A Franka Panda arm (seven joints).
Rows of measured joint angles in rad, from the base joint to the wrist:
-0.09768, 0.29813, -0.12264, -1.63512, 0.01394, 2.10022, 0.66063
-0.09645, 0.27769, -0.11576, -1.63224, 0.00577, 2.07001, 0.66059
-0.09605, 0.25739, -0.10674, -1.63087, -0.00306, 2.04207, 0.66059
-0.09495, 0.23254, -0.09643, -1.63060, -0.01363, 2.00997, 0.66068
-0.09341, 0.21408, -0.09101, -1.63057, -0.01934, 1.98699, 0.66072
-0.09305, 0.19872, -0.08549, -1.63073, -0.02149, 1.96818, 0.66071
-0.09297, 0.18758, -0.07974, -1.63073, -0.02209, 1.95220, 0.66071
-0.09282, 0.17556, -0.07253, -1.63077, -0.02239, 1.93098, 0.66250
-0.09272, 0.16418, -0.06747, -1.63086, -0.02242, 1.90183, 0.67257
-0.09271, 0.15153, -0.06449, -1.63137, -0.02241, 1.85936, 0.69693
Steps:
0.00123, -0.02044, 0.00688, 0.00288, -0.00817, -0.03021, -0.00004
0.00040, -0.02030, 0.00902, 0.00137, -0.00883, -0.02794, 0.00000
0.00110, -0.02485, 0.01031, 0.00027, -0.01057, -0.03210, 0.00009
0.00154, -0.01846, 0.00542, 0.00003, -0.00571, -0.02298, 0.00004
0.00036, -0.01536, 0.00552, -0.00016, -0.00215, -0.01881, -0.00001
0.00008, -0.01114, 0.00575, 0.00000, -0.00060, -0.01598, 0.00000
0.00015, -0.01202, 0.00721, -0.00004, -0.00030, -0.02122, 0.00179
0.00010, -0.01138, 0.00506, -0.00009, -0.00003, -0.02915, 0.01007
0.00001, -0.01265, 0.00298, -0.00051, 0.00001, -0.04247, 0.02436

